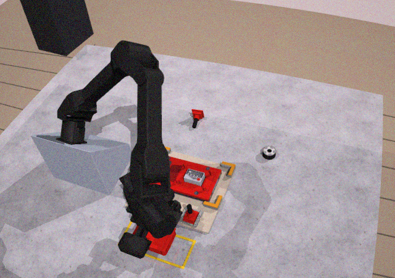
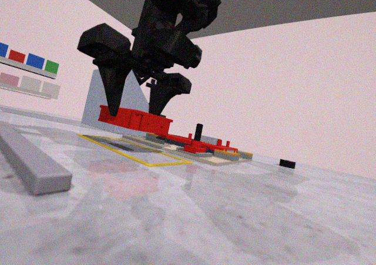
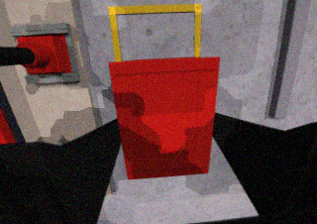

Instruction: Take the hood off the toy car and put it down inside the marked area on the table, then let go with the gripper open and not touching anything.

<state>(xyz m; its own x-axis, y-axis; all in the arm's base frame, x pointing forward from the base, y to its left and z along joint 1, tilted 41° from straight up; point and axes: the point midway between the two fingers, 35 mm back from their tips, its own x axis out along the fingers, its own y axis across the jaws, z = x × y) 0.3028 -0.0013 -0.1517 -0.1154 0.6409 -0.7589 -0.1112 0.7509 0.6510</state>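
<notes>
My gripper tip is 6 cm short of the grey bar, 13 cm to the left of it and 4 cm above it. Round my gripper tip: red hood right at my gripper tip; then black wheel 16 cm ahead, 40 cm to the left, 3 cm below.
</notes>
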